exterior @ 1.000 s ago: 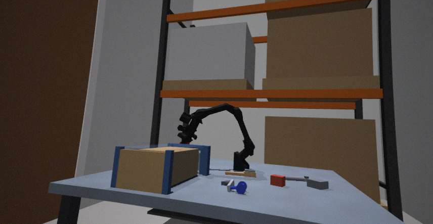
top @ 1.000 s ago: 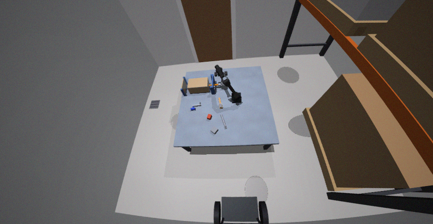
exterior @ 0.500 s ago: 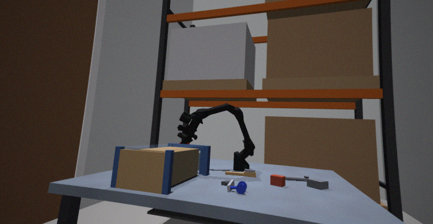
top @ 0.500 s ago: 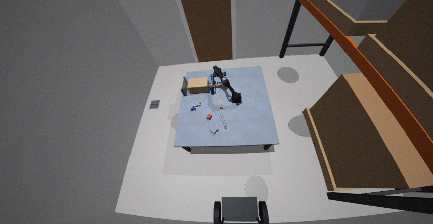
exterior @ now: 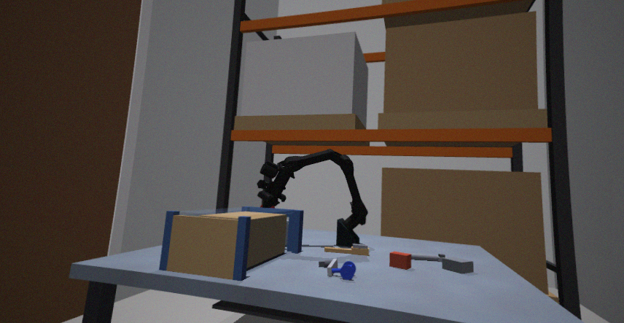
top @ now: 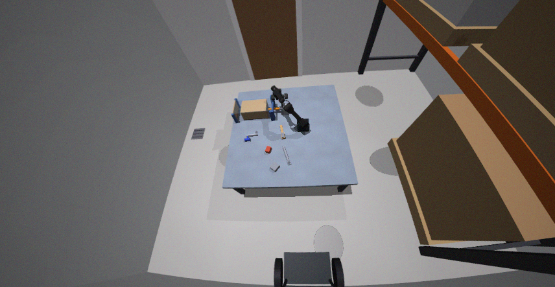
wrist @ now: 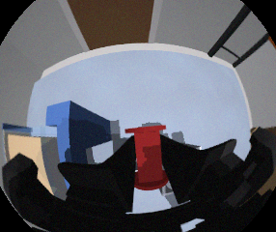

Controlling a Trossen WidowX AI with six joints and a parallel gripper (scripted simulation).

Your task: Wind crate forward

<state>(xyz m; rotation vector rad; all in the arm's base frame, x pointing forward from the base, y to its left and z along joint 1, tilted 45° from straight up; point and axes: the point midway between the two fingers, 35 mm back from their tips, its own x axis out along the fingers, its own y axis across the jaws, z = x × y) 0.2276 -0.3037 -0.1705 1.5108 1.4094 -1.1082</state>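
My gripper tip is now 4 cm to the right of the winch handle, 3 cm above it and 2 cm past it. The rest, counted from my gripper tip: blue frame: 9 cm ahead, 8 cm to the left, 3 cm below; then red knob: 2 cm to the left; then grey winch: 10 cm below, 8 cm to the left, 8 cm behind.
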